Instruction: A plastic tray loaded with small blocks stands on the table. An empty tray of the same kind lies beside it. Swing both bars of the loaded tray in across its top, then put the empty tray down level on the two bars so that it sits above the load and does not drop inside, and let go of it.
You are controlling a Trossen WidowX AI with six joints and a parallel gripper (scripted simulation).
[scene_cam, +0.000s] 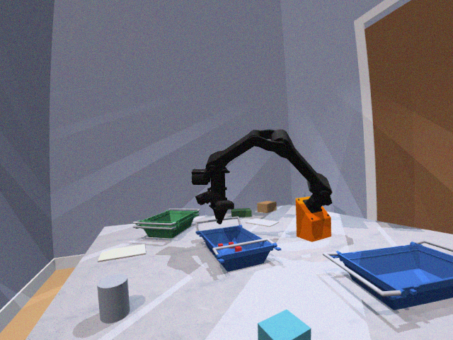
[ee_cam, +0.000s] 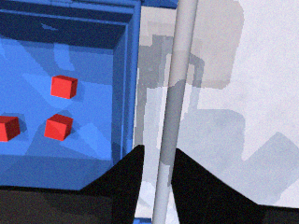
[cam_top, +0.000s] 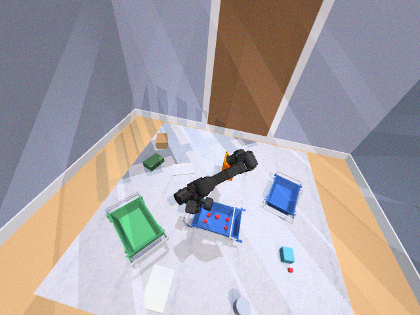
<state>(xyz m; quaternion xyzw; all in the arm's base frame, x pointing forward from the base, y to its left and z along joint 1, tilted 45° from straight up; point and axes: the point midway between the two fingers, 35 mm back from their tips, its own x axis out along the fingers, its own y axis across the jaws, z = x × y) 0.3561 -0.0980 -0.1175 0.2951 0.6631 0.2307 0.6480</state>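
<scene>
Now: the blue tray 24 cm behind my gripper tip, 53 cm to the left of it and 3 cm below it. Round my gripper tip: teal block (12 cm ahead, 51 cm to the left, 5 cm below); then grey cylinder (36 cm ahead, 29 cm to the left, 4 cm below); then green block (31 cm behind, 36 cm to the right, 5 cm below).
</scene>
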